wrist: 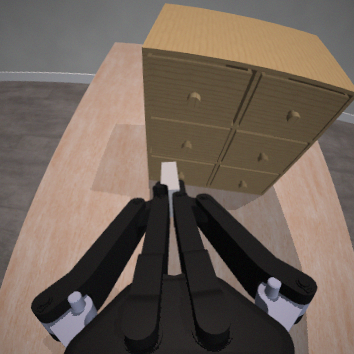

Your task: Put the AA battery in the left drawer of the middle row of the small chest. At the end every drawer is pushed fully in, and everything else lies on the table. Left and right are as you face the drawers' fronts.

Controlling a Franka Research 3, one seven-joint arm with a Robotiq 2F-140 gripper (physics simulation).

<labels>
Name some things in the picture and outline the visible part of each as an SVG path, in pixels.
My gripper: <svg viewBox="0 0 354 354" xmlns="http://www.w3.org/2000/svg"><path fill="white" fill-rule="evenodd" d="M30 306L34 315L52 338L60 341L65 346L63 354L294 354L293 341L288 331L293 324L301 319L316 292L317 285L312 277L275 257L211 195L199 193L196 197L188 196L185 191L184 181L178 179L176 162L168 161L161 162L160 181L157 181L152 186L153 197L146 201L141 197L130 199L72 269L36 295ZM145 232L141 253L137 255L132 282L126 285L97 314L98 309L104 303ZM198 227L242 287L254 299L254 303L226 281L215 275L207 249L204 249ZM170 217L173 217L173 227L175 229L181 273L176 275L167 274Z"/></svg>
A small wooden chest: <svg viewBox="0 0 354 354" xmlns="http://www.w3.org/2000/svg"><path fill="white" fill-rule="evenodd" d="M164 3L141 46L148 179L160 181L151 178L152 154L214 163L205 186L184 183L186 185L263 195L354 99L354 85L317 35L238 14ZM209 187L219 164L279 174L261 193ZM221 163L221 158L235 129L307 142L304 149L282 172ZM151 152L151 116L230 128L216 162ZM238 126L238 122L261 71L346 93L349 97L312 140ZM148 52L200 59L251 69L251 77L231 125L149 113L147 93Z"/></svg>
</labels>
